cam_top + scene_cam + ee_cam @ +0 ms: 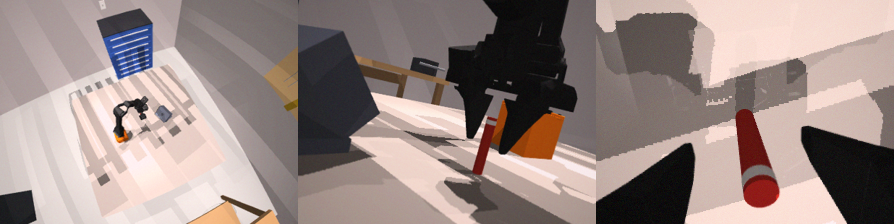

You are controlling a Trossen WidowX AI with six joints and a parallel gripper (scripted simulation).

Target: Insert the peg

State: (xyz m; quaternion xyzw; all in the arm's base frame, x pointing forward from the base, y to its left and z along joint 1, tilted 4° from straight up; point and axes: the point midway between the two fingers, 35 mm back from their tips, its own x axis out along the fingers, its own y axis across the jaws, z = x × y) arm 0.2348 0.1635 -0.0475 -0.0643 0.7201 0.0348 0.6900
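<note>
Now: the sloped panel 22 cm ahead of my gripper tip, 8 cm to the right of it and 4 cm above it. Also, from my gripper tip: red round peg 2 cm above.
</note>
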